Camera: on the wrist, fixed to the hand. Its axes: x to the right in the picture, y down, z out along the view.
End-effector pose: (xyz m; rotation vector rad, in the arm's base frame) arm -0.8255 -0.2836 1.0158 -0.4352 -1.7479 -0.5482
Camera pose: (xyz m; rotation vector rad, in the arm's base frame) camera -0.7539 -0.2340 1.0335 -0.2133 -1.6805 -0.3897
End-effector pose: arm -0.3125 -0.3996 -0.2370 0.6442 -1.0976 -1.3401
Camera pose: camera -0.2480 -0.3923 -0.1763 0.8979 -1.1512 -1.2006
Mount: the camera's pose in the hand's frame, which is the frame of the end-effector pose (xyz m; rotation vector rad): 0.0004 0.0829 -0.0320 0.2221 0.1197 -0.0331
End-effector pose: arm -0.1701 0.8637 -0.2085 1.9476 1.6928 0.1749
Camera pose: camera -0.1115 0.8694 -0.1420 2.1039 1.8904 0.0960
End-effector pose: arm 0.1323 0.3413 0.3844 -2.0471 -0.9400 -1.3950
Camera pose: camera 0.1766 0.2650 0.3952 -1.7732 -1.0316 -1.3482
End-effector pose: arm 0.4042 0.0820 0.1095 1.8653 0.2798 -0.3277
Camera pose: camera 0.4364 0.0869 0.1922 2.1050 0.3683 -0.2790
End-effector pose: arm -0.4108 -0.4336 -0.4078 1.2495 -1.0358 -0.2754
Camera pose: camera -0.4149 -0.3842 -0.3340 1.4660 -0.9619 -0.1109
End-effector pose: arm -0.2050 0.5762 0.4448 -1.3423 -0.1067 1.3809
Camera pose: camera -0.2330 0.5286 0.3751 -1.2277 0.1018 1.2426
